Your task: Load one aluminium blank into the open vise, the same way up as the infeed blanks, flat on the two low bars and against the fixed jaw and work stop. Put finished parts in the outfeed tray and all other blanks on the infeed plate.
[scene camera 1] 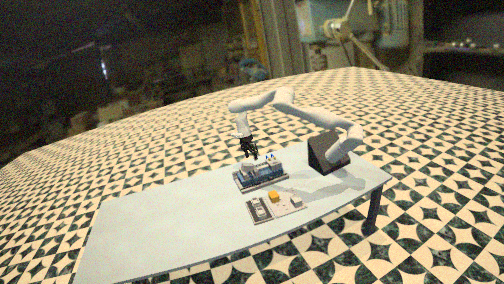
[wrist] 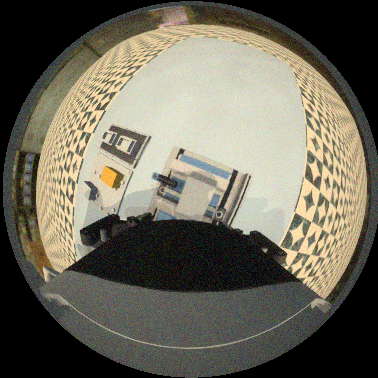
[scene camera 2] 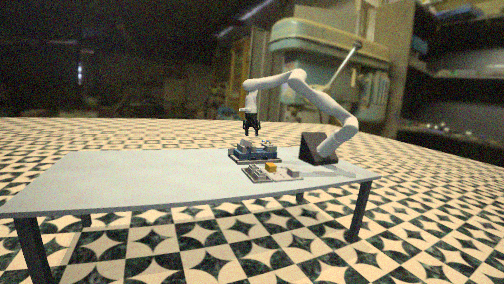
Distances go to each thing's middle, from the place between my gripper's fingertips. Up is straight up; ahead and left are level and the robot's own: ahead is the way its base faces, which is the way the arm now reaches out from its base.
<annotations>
Right now the outfeed tray [wrist: 126,158] is 290 mm to the left of my hand, 140 mm below it and 60 mm ahead of it. Also, from my hand: pale infeed plate [wrist: 108,198]: 290 mm to the left, 140 mm below, 80 mm behind.
</annotations>
